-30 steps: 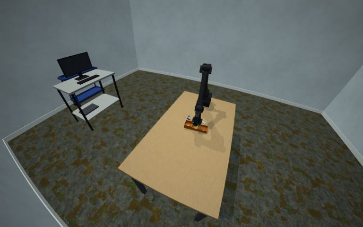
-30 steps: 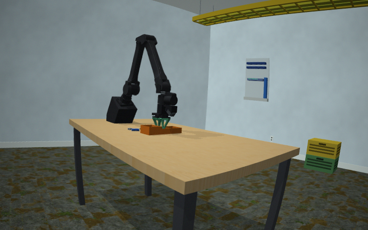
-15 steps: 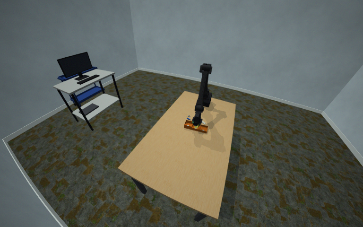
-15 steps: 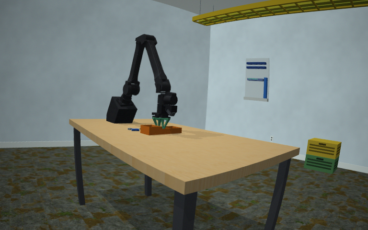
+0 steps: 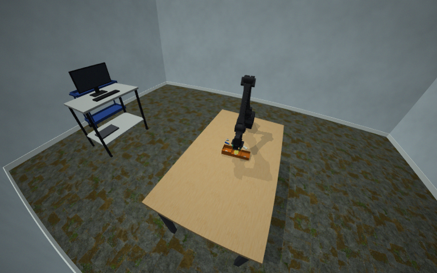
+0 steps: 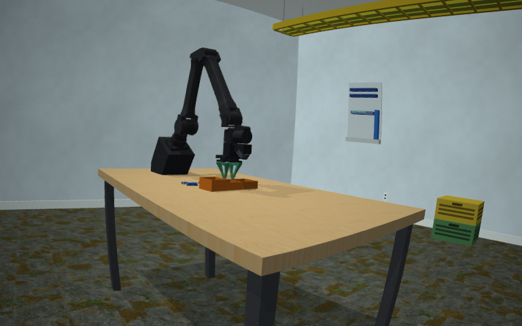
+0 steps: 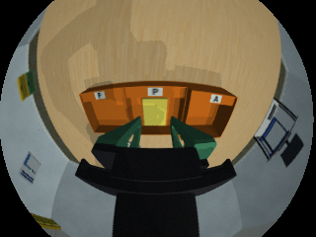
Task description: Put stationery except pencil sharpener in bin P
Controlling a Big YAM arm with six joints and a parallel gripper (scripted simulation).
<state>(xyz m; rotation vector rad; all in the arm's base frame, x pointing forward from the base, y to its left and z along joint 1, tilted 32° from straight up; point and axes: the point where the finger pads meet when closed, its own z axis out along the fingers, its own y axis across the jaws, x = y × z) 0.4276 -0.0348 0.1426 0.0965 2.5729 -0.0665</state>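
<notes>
My gripper is now 10 mm short of the orange bin and 20 mm above it. Also, from my hand: white dotted tile: 100 mm behind, 80 mm to the left, 40 mm below; then orange stick: 70 mm behind, 50 mm to the right, 40 mm below; then yellow pad: 30 mm below.
</notes>
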